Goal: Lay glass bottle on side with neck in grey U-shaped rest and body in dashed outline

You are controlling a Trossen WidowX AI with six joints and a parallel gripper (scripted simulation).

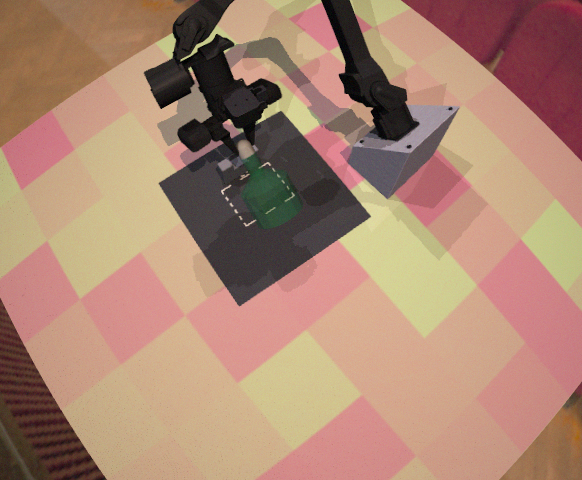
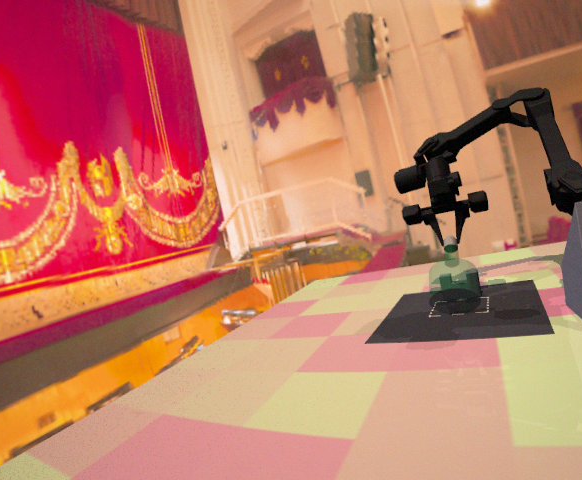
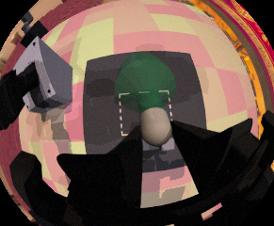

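Now: gripper tip 13 cm above the dark mat and 5 cm to the right of it. From my gripper tip the other things lie so: green glass bottle: 4 cm to the left, 3 cm below.
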